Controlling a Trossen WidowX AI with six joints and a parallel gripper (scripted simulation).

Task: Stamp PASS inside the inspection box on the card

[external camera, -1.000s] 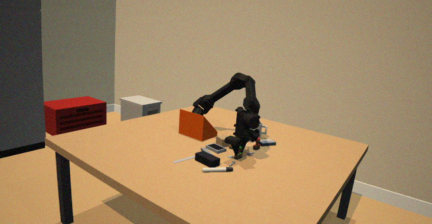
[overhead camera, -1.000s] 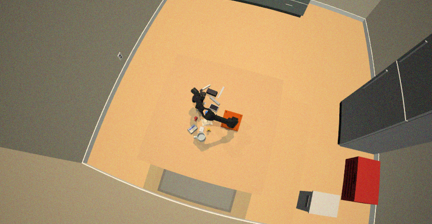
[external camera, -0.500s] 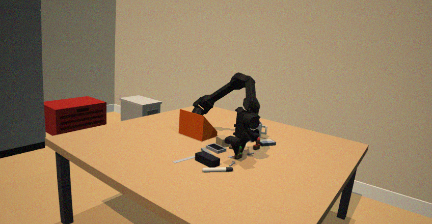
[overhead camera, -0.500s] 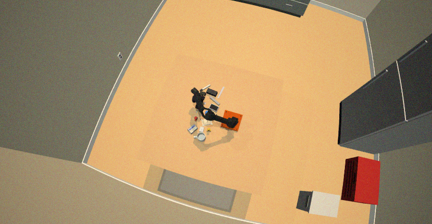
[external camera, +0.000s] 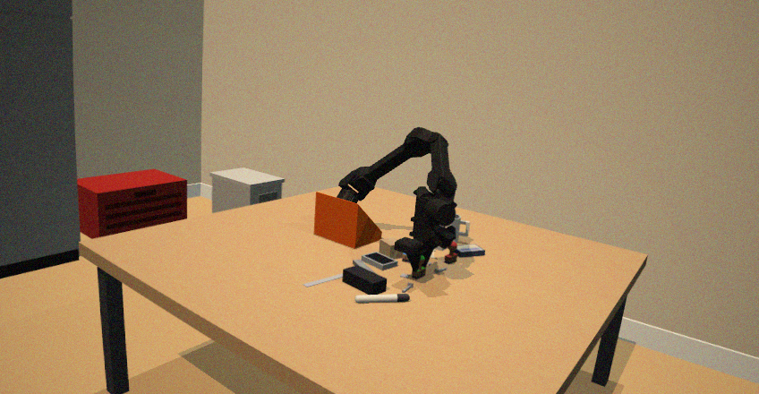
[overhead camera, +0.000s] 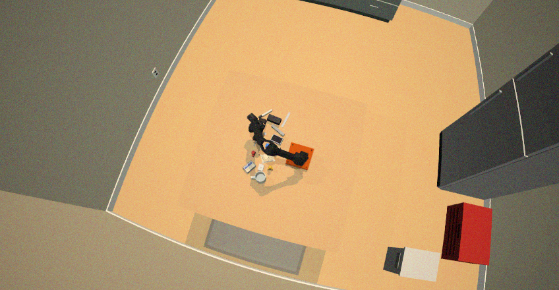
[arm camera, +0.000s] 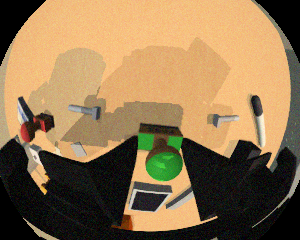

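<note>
My gripper tip is 14 cm past the ink pad, 2 cm above it and 1 cm to the left of it. Also, from my gripper tip: blue-knobbed stamp: 9 cm behind, 8 cm to the left, 1 cm below; then green-knobbed stamp: right at my gripper tip; then black block: 16 cm to the right, 6 cm behind, 1 cm below.
</note>
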